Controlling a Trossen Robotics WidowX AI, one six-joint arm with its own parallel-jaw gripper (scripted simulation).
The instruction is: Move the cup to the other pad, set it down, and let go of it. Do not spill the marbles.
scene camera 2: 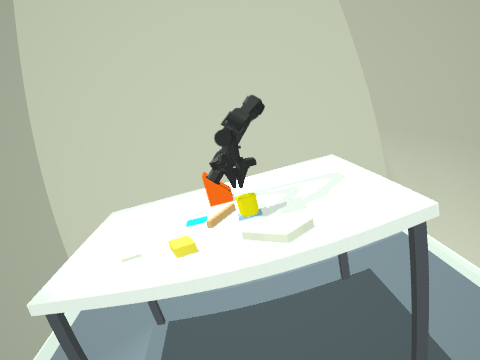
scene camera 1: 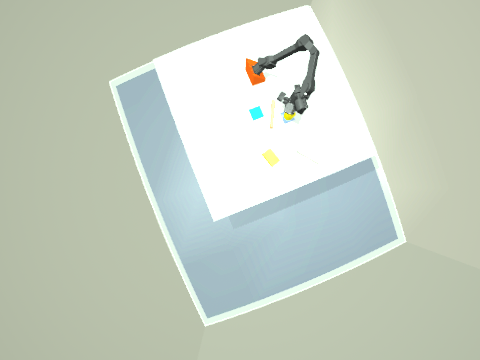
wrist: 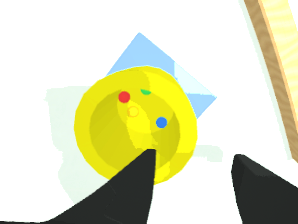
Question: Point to a yellow cup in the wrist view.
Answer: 106, 136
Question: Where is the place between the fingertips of my gripper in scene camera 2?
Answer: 238, 188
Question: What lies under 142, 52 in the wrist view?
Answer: A light blue pad.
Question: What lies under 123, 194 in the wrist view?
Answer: My gripper.
